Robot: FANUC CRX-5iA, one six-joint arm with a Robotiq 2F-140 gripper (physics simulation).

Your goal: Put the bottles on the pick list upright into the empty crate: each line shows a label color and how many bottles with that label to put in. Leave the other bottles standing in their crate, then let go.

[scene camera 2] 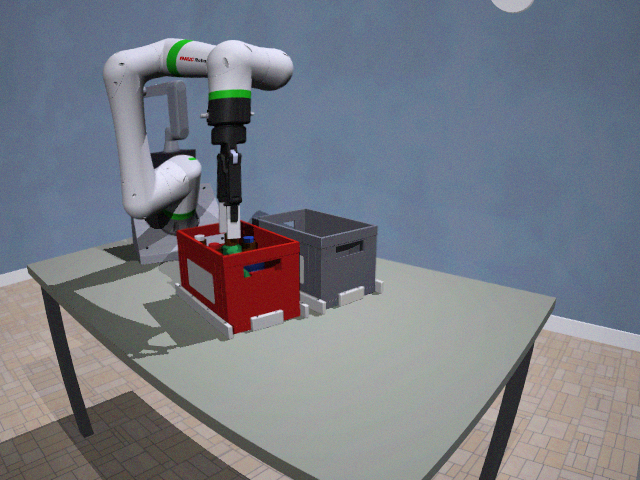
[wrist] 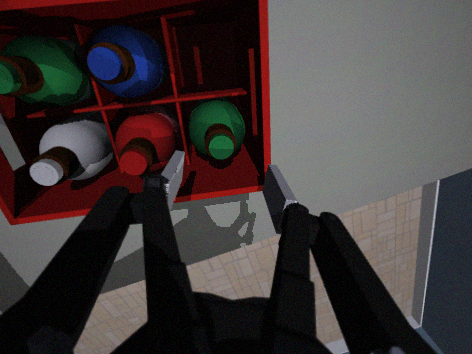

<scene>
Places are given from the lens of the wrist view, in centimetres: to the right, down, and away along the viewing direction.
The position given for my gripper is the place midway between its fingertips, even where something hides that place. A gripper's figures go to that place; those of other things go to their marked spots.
my gripper [wrist: 225, 172]: -1, 0, 21
blue bottle [wrist: 127, 62]: -10, -10, 21
green bottle [wrist: 217, 130]: -2, -5, 25
</scene>
